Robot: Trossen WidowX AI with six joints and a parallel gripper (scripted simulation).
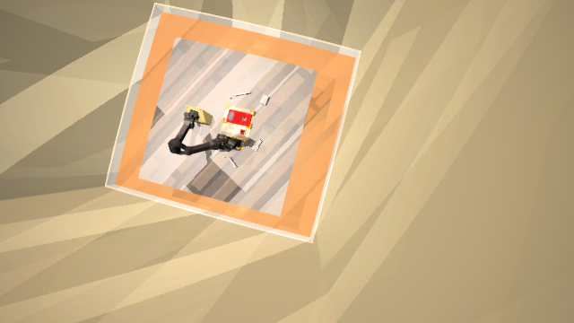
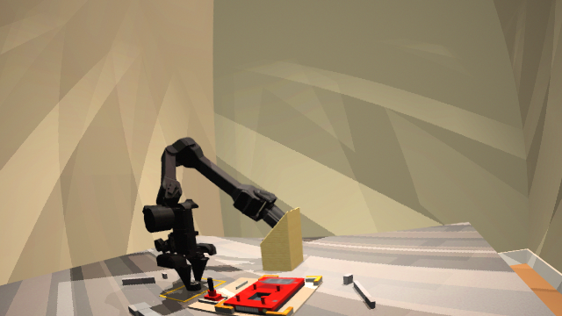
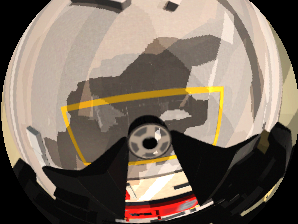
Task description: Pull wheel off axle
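My gripper tip is right at the black wheel.
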